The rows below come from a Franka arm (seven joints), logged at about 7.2 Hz.
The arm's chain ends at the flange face. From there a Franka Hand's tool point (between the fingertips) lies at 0.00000 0.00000 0.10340 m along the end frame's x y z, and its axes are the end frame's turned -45 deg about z.
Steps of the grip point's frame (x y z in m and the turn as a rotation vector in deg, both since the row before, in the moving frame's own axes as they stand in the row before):
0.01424, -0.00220, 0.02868, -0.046, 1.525, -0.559
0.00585, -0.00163, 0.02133, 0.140, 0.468, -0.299
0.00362, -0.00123, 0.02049, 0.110, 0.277, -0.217
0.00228, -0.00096, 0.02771, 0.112, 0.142, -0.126
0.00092, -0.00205, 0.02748, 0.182, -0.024, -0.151
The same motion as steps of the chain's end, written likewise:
0.00652, -0.00973, 0.02872, 1.046, 1.111, -0.559
0.00257, -0.00451, 0.02133, 0.430, 0.232, -0.299
0.00148, -0.00294, 0.02049, 0.274, 0.118, -0.217
0.00090, -0.00197, 0.02771, 0.180, 0.021, -0.126
-0.00054, -0.00190, 0.02748, 0.112, -0.146, -0.151

